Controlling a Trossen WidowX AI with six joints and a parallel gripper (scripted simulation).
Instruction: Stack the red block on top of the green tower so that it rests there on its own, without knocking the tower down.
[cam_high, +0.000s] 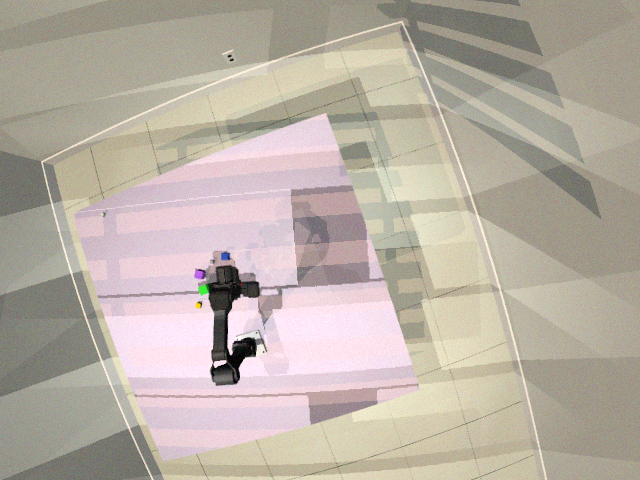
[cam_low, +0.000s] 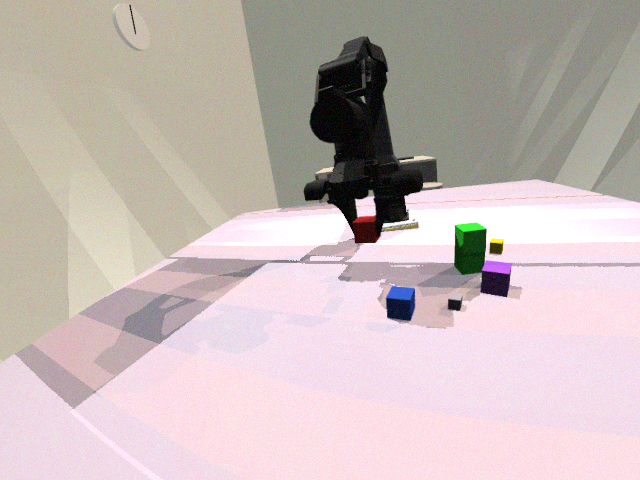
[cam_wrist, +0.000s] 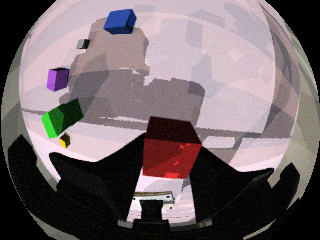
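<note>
Right now my gripper tip is 80 mm short of the purple block, 190 mm to the right of it and 40 mm above it. From my gripper tip the other things lie so: small yellow block 60 mm behind, 220 mm to the left, 50 mm below; then red block 10 mm above; then blue block 130 mm ahead, 60 mm to the left, 50 mm below.
</note>
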